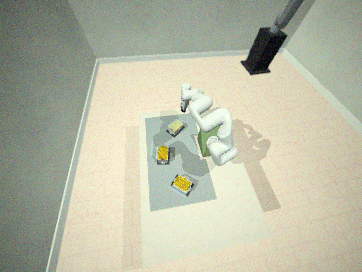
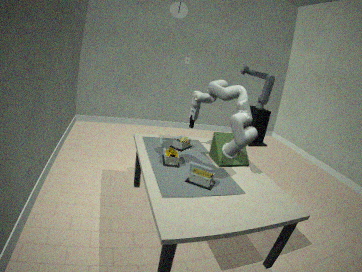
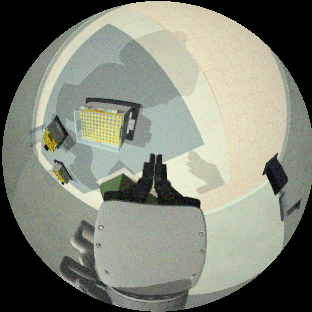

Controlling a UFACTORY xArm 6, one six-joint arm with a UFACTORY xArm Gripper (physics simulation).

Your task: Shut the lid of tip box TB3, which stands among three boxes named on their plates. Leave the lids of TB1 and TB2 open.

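Places are measured from the arm's base along level axes (x down, y left, z ahead), in centimetres.
Pixels of known places: gripper, between the fingertips: (image 1: 183, 111) (image 2: 191, 127) (image 3: 154, 160); arm's base, origin of its link: (image 2: 229, 151).
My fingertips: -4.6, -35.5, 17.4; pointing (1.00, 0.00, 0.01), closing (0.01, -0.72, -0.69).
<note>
For each thing: its top centre in the pictures, then the offset to it from my fingertips, as dx, dy, dz. Level surfaces: height alone.
- far tip box, centre of its top: (image 3: 93, 135) (image 2: 183, 138) (image 1: 176, 125) +5.6, +9.9, +9.1
- middle box, centre of its top: (image 3: 48, 144) (image 2: 173, 152) (image 1: 164, 152) +6.8, +33.9, +25.1
- grey-blue mat, height of its surface: dx +13.4
- pale table, height of its surface: dx +13.7
The far tip box (image 1: 176, 127) (image 2: 183, 143) (image 3: 102, 128) holds a yellow tip rack, and its clear lid lies over the rack, apparently down. The middle box (image 1: 163, 154) (image 2: 171, 159) (image 3: 55, 135) has its clear lid open, tilted away on the left side. The near box (image 1: 183, 185) (image 2: 201, 178) (image 3: 62, 172) has its clear lid standing open at its far edge. The names on the plates cannot be read. My gripper (image 1: 183, 110) (image 2: 191, 126) (image 3: 154, 160) is shut and empty, raised well above the far box's level and off to its side.
The boxes stand on a grey-blue mat (image 1: 160, 197) (image 2: 175, 190) on a pale table (image 1: 200, 235) (image 2: 225, 215). My green mounting base (image 1: 206, 145) (image 2: 227, 159) is right of the mat. A black pedestal (image 1: 262, 50) (image 2: 260, 127) with another arm stands beyond the table.
</note>
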